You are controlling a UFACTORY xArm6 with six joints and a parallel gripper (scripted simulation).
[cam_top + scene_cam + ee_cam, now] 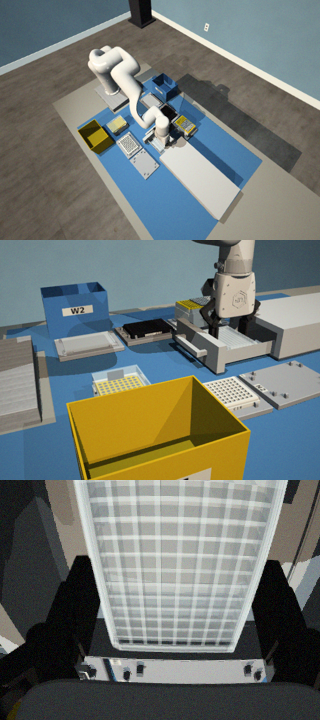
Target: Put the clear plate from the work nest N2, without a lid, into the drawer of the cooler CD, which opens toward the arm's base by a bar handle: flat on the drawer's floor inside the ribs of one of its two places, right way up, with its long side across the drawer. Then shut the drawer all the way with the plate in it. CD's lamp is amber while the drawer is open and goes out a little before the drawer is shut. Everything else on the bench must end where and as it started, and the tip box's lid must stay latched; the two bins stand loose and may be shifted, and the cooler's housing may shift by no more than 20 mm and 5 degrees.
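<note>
Right now my hand is 4 cm short of the drawer and 2 cm above it. The rest, counted from my hand: clear plate 1 cm below; then cooler CD 16 cm ahead, 1 cm to the right, 2 cm below; then yellow rack 3 cm ahead, 19 cm to the left, 1 cm above.
</note>
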